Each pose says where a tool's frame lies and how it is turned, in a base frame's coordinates. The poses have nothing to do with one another.
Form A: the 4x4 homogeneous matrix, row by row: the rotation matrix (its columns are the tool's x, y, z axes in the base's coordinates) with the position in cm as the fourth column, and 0 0 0 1 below. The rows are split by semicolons.
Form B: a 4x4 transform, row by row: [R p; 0 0 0 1], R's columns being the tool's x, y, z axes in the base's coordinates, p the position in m. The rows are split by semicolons. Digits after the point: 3 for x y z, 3 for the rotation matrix.
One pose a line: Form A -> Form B
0.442 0.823 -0.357 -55.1; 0.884 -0.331 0.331 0.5; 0.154 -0.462 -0.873 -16.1; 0 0 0 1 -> 0.442 0.823 -0.357 -0.551; 0.884 -0.331 0.331 0.005; 0.154 -0.462 -0.873 -0.161; 0 0 0 1
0.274 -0.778 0.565 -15.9; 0.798 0.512 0.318 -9.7; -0.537 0.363 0.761 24.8; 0 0 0 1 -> 0.274 -0.778 0.565 -0.159; 0.798 0.512 0.318 -0.097; -0.537 0.363 0.761 0.248; 0 0 0 1
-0.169 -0.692 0.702 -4.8; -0.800 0.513 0.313 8.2; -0.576 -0.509 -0.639 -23.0; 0 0 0 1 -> -0.169 -0.692 0.702 -0.048; -0.800 0.513 0.313 0.082; -0.576 -0.509 -0.639 -0.230; 0 0 0 1
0.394 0.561 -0.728 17.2; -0.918 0.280 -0.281 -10.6; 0.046 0.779 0.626 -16.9; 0 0 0 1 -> 0.394 0.561 -0.728 0.172; -0.918 0.280 -0.281 -0.106; 0.046 0.779 0.626 -0.169; 0 0 0 1
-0.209 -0.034 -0.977 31.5; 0.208 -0.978 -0.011 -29.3; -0.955 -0.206 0.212 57.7; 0 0 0 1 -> -0.209 -0.034 -0.977 0.315; 0.208 -0.978 -0.011 -0.293; -0.955 -0.206 0.212 0.577; 0 0 0 1
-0.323 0.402 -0.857 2.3; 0.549 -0.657 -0.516 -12.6; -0.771 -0.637 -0.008 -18.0; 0 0 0 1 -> -0.323 0.402 -0.857 0.023; 0.549 -0.657 -0.516 -0.126; -0.771 -0.637 -0.008 -0.180; 0 0 0 1
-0.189 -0.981 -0.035 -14.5; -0.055 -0.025 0.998 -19.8; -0.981 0.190 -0.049 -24.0; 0 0 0 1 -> -0.189 -0.981 -0.035 -0.145; -0.055 -0.025 0.998 -0.198; -0.981 0.190 -0.049 -0.240; 0 0 0 1
